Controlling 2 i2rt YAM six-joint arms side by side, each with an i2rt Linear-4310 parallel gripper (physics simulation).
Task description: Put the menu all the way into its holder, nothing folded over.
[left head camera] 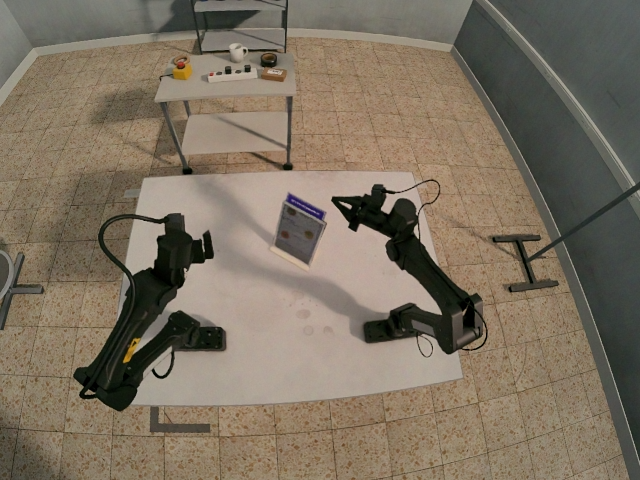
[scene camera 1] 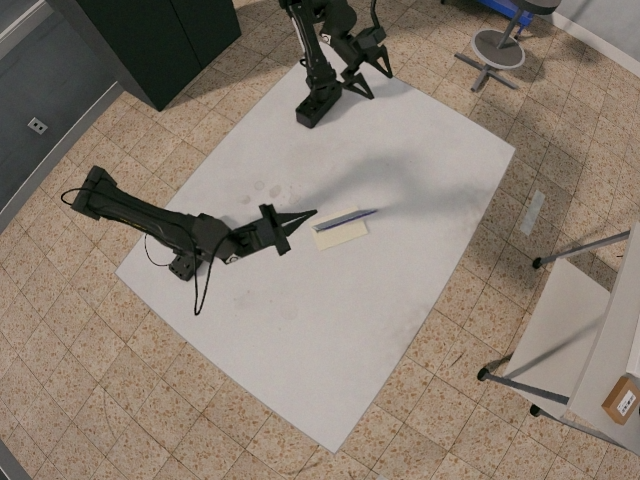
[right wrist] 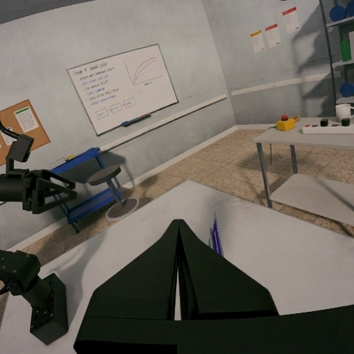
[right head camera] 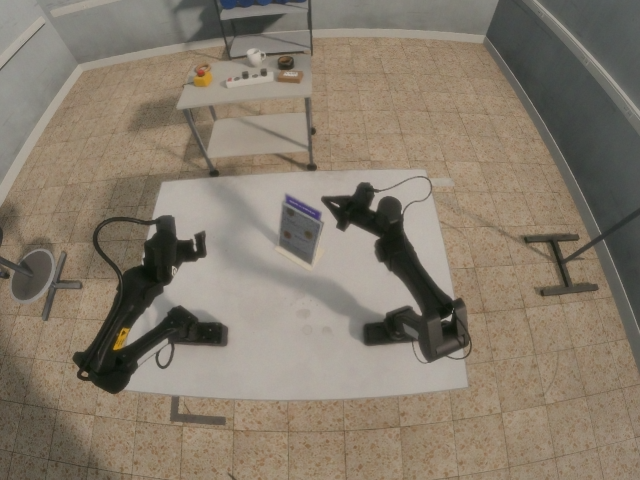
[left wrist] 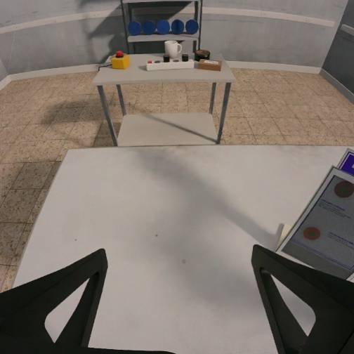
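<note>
The menu [left head camera: 306,205] [right head camera: 303,206] [left wrist: 346,163] [right wrist: 217,241] stands in its holder [left head camera: 289,257] [right head camera: 293,256] [scene camera 1: 341,239], a thin upright frame on a cream base. The menu's purple header strip sticks out above the frame's top edge; I see no fold. In scene camera 1 both are seen nearly edge-on. My right gripper [left head camera: 333,199] [right head camera: 324,198] [scene camera 1: 315,211] [right wrist: 177,227] is shut and empty, right of the holder in the head views, tips pointing towards it and apart from it. My left gripper [scene camera 1: 381,86] [left wrist: 178,255] is open and empty, well left of the holder in the head views.
The holder stands on the white table [left head camera: 248,361] [right head camera: 258,361] [scene camera 1: 289,351]. Behind it is a side table [left head camera: 175,93] [right head camera: 193,100] with a white mug [left head camera: 237,53], a power strip [left head camera: 232,75], an emergency-stop box [left head camera: 182,72] and tape rolls. A stool [right head camera: 33,273] stands at the left.
</note>
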